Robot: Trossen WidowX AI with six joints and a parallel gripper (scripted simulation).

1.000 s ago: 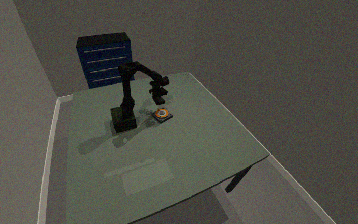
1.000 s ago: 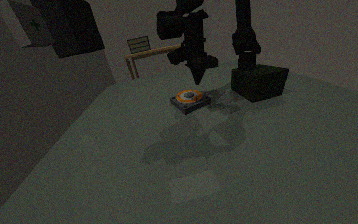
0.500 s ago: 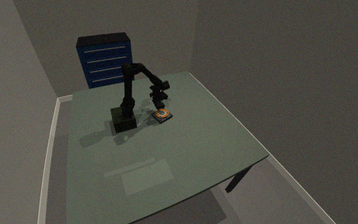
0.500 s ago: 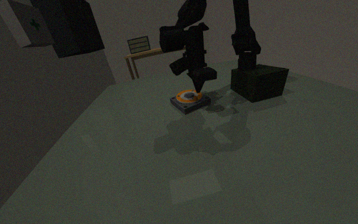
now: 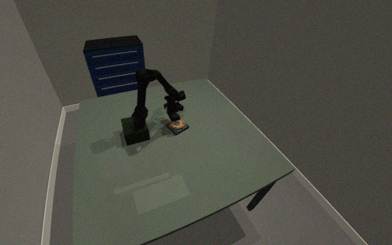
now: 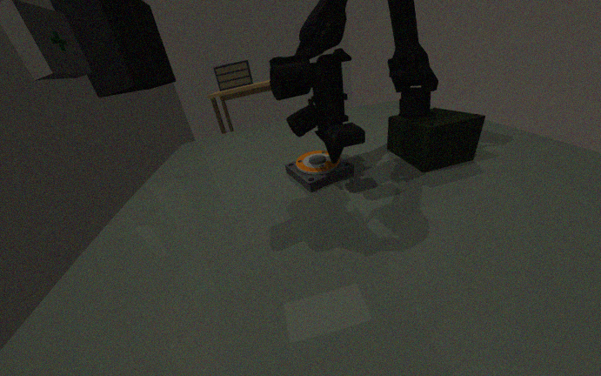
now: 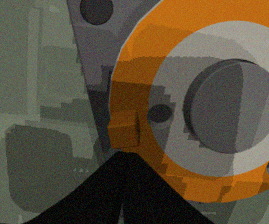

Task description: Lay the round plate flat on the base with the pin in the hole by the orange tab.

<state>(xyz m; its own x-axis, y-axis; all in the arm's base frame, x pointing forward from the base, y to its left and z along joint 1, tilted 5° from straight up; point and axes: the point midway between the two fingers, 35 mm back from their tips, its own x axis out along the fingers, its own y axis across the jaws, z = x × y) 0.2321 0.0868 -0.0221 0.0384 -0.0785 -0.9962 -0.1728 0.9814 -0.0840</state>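
My gripper tip is now 3 cm short of the round plate and 2 cm to the left of it.
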